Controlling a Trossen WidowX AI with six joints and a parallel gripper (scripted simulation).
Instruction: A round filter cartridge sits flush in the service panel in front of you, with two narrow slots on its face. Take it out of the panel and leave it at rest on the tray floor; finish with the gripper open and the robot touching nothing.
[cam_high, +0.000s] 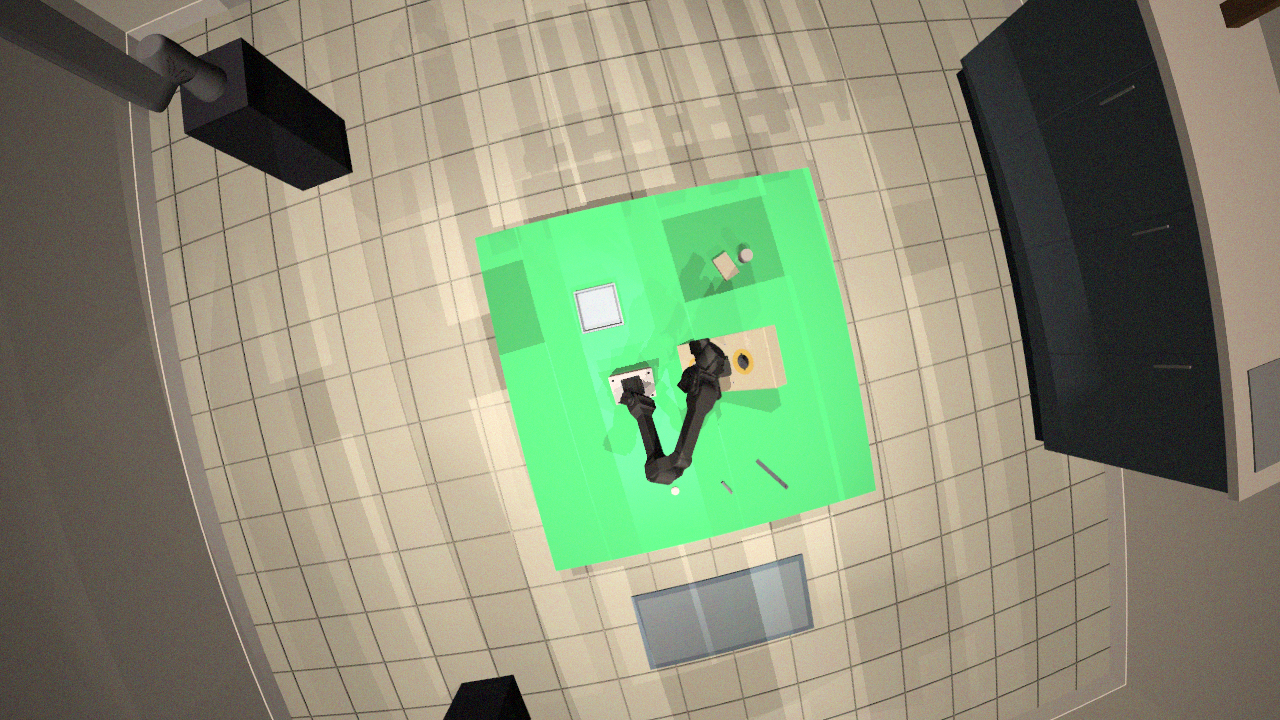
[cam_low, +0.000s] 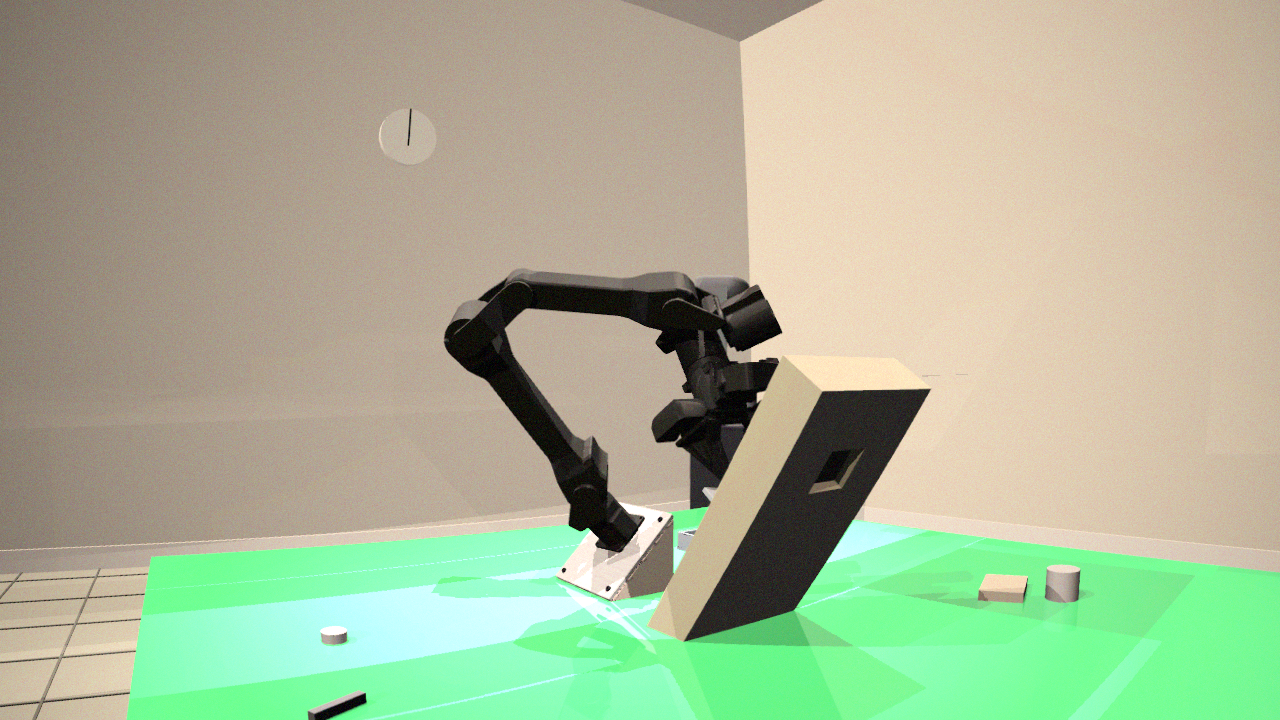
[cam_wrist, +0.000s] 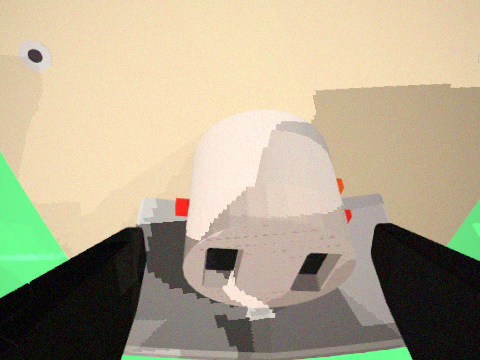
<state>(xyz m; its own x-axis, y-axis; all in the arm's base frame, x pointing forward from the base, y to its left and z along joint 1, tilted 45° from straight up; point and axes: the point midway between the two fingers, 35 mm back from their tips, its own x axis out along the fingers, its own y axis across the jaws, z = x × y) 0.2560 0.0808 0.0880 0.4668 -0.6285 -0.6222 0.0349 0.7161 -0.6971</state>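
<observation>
The tan service panel is 50 mm ahead of my gripper tip and 30 mm below it. The rest, counted from my gripper tip: beige block: 320 mm to the left, 170 mm below, 170 mm ahead; round white filter cartridge: 10 mm below, 10 mm ahead; small white cylinder: 340 mm to the left, 250 mm ahead, 150 mm below.
</observation>
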